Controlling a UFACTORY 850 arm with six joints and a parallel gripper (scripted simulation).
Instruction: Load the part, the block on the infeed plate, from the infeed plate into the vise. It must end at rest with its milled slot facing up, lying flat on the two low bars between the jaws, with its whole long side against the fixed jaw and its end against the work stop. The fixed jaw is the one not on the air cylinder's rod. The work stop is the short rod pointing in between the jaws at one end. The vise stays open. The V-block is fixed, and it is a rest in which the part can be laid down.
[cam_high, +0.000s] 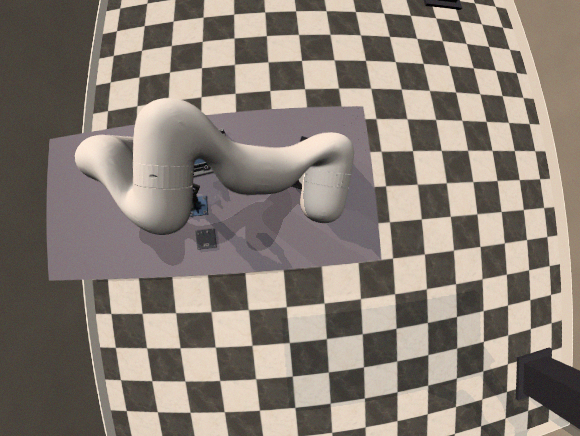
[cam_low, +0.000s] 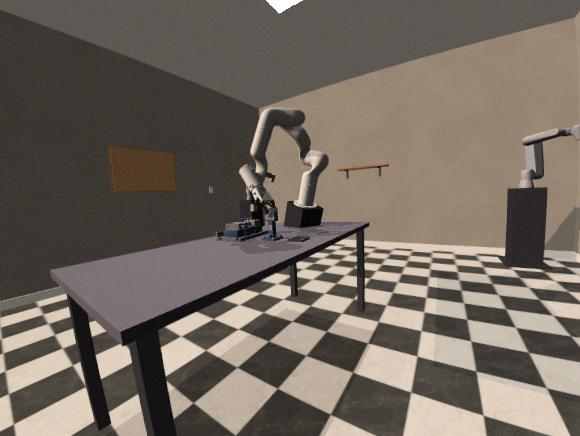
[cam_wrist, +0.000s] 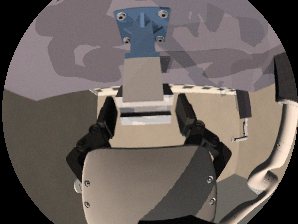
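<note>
The part is right at my hand. The rest, counted from my hand: vise: 1 cm behind, 23 cm to the right, 13 cm below; then air cylinder rod: 3 cm behind, 24 cm to the right, 9 cm below.
</note>
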